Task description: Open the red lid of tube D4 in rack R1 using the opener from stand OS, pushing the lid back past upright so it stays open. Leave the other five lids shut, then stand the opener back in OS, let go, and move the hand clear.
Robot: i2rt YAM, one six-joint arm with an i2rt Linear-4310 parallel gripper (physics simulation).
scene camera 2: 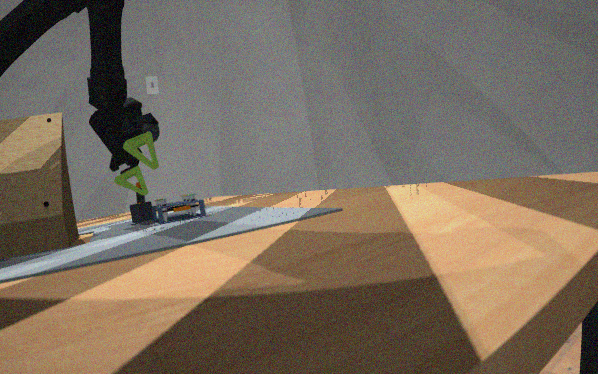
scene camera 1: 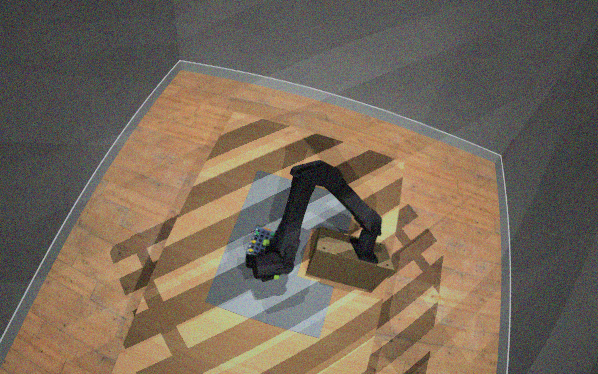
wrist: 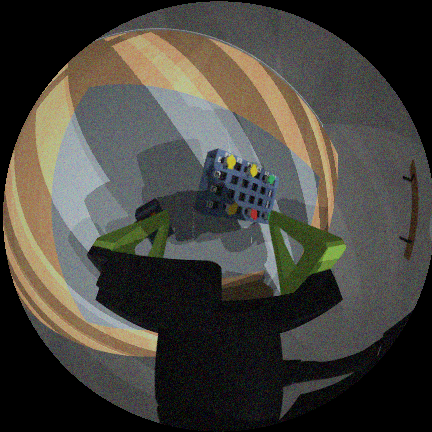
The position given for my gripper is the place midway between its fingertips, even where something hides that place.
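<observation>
My gripper (scene camera 2: 151,181), (wrist: 218,215): open, touching a black and orange opener. Grey mat (scene camera 1: 297,304), (scene camera 2: 113,241): visible.
</observation>
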